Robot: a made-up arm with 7 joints.
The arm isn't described. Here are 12 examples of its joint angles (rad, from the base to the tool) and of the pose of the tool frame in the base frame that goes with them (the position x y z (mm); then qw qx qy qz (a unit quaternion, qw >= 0)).
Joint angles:
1: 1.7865 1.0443 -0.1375 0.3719 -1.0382 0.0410 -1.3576
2: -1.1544 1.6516 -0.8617 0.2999 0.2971 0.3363 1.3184
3: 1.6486 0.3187 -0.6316 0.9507 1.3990 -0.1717 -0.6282
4: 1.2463 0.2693 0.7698 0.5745 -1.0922 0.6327 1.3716
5: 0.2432 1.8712 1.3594 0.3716 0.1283 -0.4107 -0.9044
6: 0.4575 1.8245 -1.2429 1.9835 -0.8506 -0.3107 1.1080
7: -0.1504 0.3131 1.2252 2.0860 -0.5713 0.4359 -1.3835
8: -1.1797 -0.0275 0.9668 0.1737 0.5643 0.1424 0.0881
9: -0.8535 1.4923 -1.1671 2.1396 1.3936 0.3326 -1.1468
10: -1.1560 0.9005 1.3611 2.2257 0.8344 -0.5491 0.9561
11: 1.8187 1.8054 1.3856 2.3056 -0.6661 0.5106 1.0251
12: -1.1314 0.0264 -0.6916 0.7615 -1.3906 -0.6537 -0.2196
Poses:
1: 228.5 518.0 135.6 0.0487 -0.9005 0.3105 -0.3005
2: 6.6 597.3 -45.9 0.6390 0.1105 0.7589 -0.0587
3: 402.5 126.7 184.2 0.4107 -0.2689 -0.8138 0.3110
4: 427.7 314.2 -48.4 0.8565 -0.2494 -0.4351 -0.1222
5: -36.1 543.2 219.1 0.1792 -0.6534 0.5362 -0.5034
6: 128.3 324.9 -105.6 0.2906 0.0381 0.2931 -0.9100
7: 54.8 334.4 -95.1 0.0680 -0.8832 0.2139 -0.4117
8: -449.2 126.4 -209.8 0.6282 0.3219 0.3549 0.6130
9: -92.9 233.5 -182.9 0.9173 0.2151 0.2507 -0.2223
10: 73.6 316.5 -9.4 0.4022 -0.0068 -0.6746 -0.6189
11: -192.2 175.1 -16.0 0.1974 -0.7644 0.3777 -0.4838
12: -342.6 16.4 -297.3 0.5905 -0.4818 -0.2838 -0.5818
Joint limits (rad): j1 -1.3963..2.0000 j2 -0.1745..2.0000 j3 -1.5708..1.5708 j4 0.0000..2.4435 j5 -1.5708..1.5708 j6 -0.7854..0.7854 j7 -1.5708..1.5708
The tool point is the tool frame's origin. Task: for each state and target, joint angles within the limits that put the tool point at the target. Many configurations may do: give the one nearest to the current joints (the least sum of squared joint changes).
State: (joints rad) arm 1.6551 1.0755 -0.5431 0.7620 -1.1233 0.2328 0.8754
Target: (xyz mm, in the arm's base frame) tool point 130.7 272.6 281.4
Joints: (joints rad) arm 1.9677 0.9894 -0.4489 1.5780 -1.1233 0.2328 0.8754
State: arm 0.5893 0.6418 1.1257 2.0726 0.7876 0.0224 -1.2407
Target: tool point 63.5 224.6 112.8
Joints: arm 0.5591 1.2217 0.7137 2.4365 0.7876 0.0224 -1.2407
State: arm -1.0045 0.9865 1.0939 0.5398 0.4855 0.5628 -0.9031
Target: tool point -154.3 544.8 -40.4
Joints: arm -1.3963 0.8878 1.4860 0.7232 0.4855 0.5628 -0.9031
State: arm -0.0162 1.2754 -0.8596 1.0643 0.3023 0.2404 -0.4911
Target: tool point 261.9 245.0 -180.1
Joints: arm 0.3871 1.0141 -0.7186 1.6073 0.3023 0.2404 -0.4911
